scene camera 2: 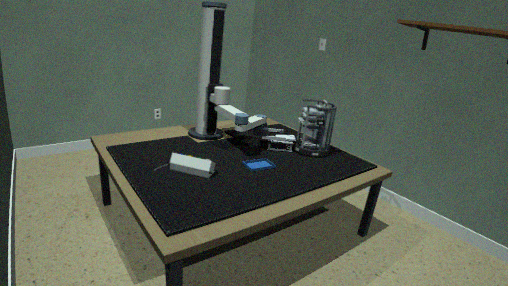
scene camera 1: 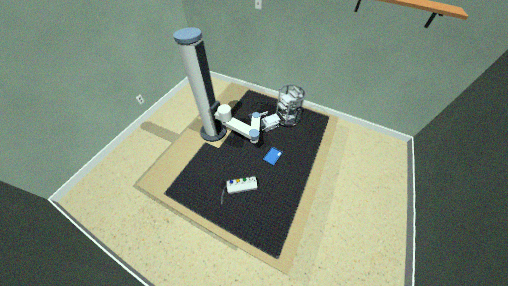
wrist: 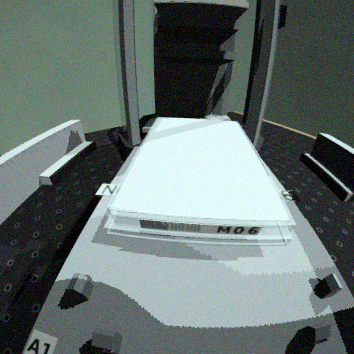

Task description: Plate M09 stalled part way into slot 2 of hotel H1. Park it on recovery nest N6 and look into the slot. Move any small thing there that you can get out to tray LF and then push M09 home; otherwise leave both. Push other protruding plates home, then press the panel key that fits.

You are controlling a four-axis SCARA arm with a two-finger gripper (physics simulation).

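Pixels of known places: gripper, fingertip midpoint: (scene camera 2: 284, 135) (scene camera 1: 271, 118) (wrist: 200, 135); arm's base at its link origin: (scene camera 2: 205, 134) (scene camera 1: 213, 131).
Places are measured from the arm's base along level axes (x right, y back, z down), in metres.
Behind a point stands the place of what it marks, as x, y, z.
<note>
Plate M06 (wrist: 200, 170) {-0.303, -0.448, -0.090} lies level in front of the hotel, above a pale stand; its front label is readable. Partly covered labels reading "N" and "6" show beside it. My gripper (scene camera 1: 265, 119) {-0.319, -0.460, -0.103} (scene camera 2: 274, 133) {-0.319, -0.460, -0.103} (wrist: 200, 135) {-0.319, -0.460, -0.103} is open and empty, with one finger on each side of plate M06, clear of its edges. Hotel H1 (scene camera 2: 330, 131) {-0.511, -0.677, -0.175} (wrist: 129, 75) {-0.449, -0.461, -0.139} stands behind with white plates inside in the scene views. Its inside is dark in the wrist view, and plate M09 cannot be made out. A blue tray (scene camera 1: 273, 156) {0.010, -0.628, -0.015} (scene camera 2: 259, 164) {-0.003, -0.611, -0.015} lies on the mat; its label is unreadable.
A white key panel (scene camera 1: 242, 187) {0.395, -0.539, -0.070} (scene camera 2: 192, 165) {0.389, -0.555, -0.060} with blue, yellow, green and white keys stands near the front of the black mat (scene camera 1: 270, 220) {0.502, -0.818, -0.014} (scene camera 2: 200, 205) {0.496, -0.840, -0.013}. A pale surface (wrist: 210, 300) {-0.254, -0.416, -0.073} with short posts and an A1 label is below and in front of plate M06.
</note>
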